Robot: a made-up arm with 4 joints.
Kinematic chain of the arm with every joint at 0, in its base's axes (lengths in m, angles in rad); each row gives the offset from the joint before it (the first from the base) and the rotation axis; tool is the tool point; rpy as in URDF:
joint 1: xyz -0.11 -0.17 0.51 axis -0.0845 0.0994 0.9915
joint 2: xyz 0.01 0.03 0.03 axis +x
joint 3: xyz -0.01 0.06 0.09 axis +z
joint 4: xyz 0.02 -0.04 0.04 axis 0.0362 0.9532 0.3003
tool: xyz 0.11 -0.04 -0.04 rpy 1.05 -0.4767 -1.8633
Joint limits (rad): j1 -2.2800..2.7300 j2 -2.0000..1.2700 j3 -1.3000..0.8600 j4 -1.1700..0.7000
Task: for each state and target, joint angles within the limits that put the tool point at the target. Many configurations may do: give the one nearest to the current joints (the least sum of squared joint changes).
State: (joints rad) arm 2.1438 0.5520 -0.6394 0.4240
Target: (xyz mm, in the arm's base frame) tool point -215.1 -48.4 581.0
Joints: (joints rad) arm 2.4651 0.5377 0.1337 0.0074
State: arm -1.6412 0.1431 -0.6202 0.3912
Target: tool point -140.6 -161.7 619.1
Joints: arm -1.6721 -0.4781 -1.0666 0.3454
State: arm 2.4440 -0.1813 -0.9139 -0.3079
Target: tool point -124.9 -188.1 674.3
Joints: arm 2.3365 -0.8530 -1.2663 -0.0104
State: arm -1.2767 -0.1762 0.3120 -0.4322
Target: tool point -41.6 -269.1 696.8
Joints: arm -1.0751 -0.2974 -0.0131 -0.4929
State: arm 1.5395 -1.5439 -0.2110 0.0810
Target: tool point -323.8 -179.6 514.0
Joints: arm 2.2391 -1.9994 -0.0834 -0.4508
